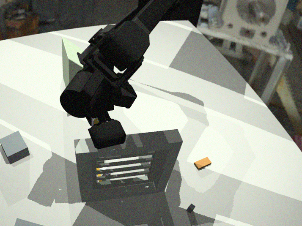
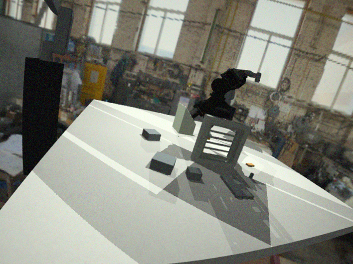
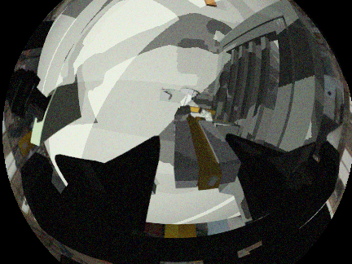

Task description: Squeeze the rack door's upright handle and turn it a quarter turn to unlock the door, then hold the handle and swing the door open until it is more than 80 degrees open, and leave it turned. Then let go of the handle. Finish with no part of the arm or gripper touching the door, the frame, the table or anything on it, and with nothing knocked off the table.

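Now: gripper tip 10 mm to the right of the yellow upright handle and 30 mm above it. Round my gripper tip: small dark cube 190 mm ahead, 190 mm to the left, 140 mm below; grey box 120 mm behind, 220 mm to the right, 130 mm below; dark slab 260 mm ahead, 40 mm to the left, 150 mm below.
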